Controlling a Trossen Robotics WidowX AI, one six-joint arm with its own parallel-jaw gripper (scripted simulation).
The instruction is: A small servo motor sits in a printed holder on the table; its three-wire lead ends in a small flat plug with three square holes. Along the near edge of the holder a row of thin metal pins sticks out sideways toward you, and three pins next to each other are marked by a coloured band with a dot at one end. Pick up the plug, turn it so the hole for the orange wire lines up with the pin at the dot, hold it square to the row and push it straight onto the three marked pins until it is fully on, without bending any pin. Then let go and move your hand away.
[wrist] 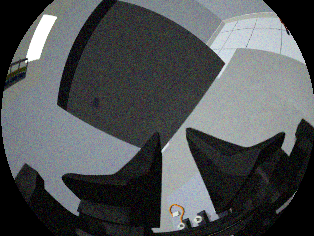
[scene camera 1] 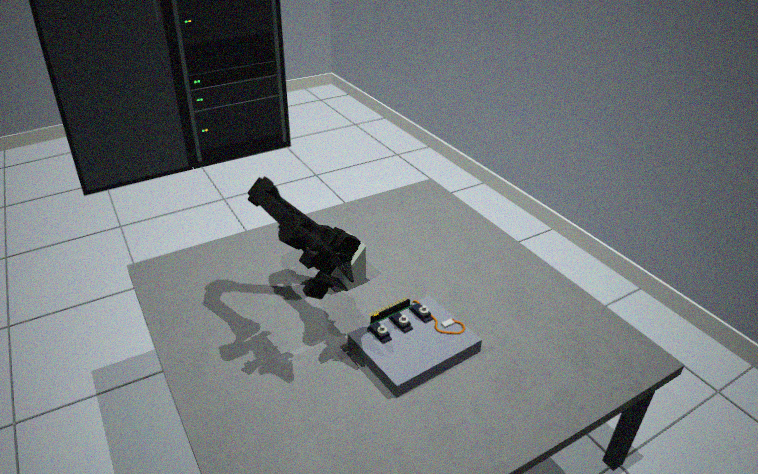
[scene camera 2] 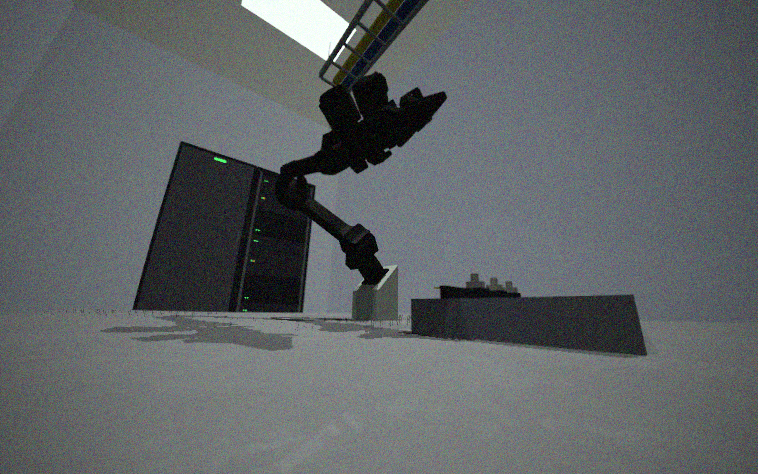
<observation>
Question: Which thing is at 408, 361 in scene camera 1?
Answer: A grey printed holder.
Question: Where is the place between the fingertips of my gripper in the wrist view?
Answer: At 172, 134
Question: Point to a grey printed holder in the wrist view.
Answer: At 193, 197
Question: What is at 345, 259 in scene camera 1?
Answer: My gripper.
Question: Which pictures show my gripper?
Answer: The wrist view, scene camera 1 and scene camera 2: all of them.
</observation>
